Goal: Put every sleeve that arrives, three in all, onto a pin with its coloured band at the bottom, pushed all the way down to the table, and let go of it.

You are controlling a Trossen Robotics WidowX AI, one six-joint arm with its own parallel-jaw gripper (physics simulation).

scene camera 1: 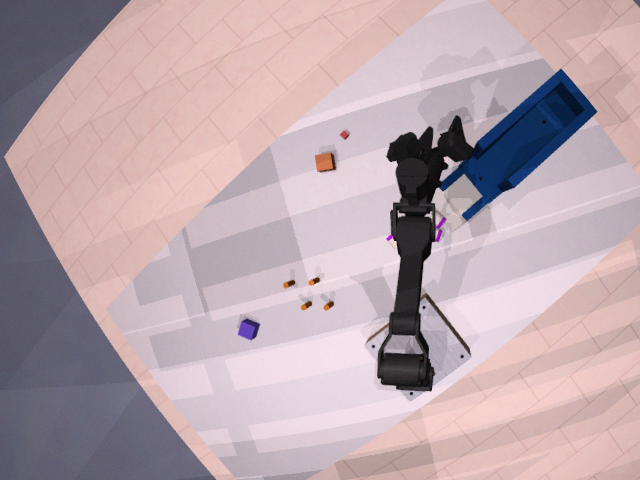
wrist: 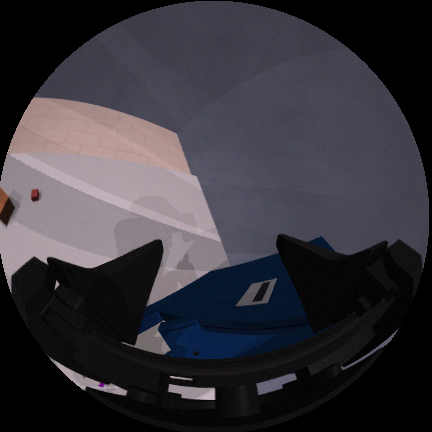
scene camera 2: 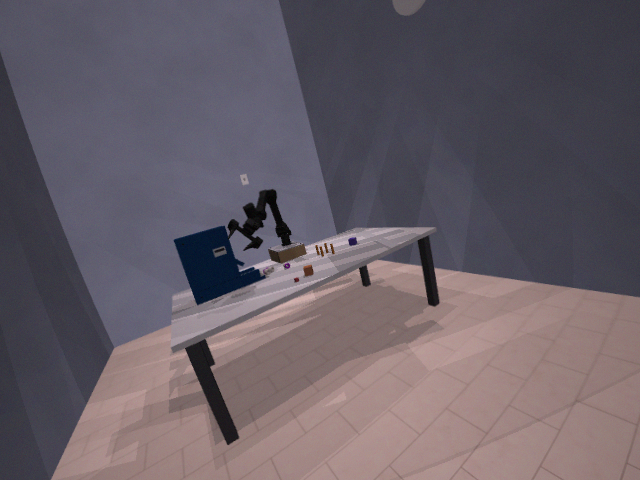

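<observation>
Four orange pins stand upright in a group left of the arm's base in scene view 1, among them a front pin (scene camera 1: 306, 305) and a back pin (scene camera 1: 314, 281); none bears a sleeve. Pale sleeves with magenta bands lie near the chute's mouth, largely hidden under the arm in scene view 1. One band (scene camera 1: 440, 222) shows right of the arm, another band (scene camera 1: 438, 235) close by, and a third magenta piece (scene camera 1: 389, 237) on the left. In scene view 2 a purple ring-shaped sleeve end (scene camera 2: 286, 265) shows. My gripper (scene camera 1: 442, 129) (scene camera 2: 237, 242) (wrist: 220, 243) is open and empty, high above the table beside the chute.
The blue chute (scene camera 1: 516, 139) (scene camera 2: 204, 266) stands right of the gripper, with a tall back panel. An orange cube (scene camera 1: 324, 162) (scene camera 2: 308, 270) and a small red cube (scene camera 1: 344, 134) (scene camera 2: 296, 279) (wrist: 34, 195) lie left of the gripper. A purple cube (scene camera 1: 248, 329) (scene camera 2: 352, 241) lies beyond the pins.
</observation>
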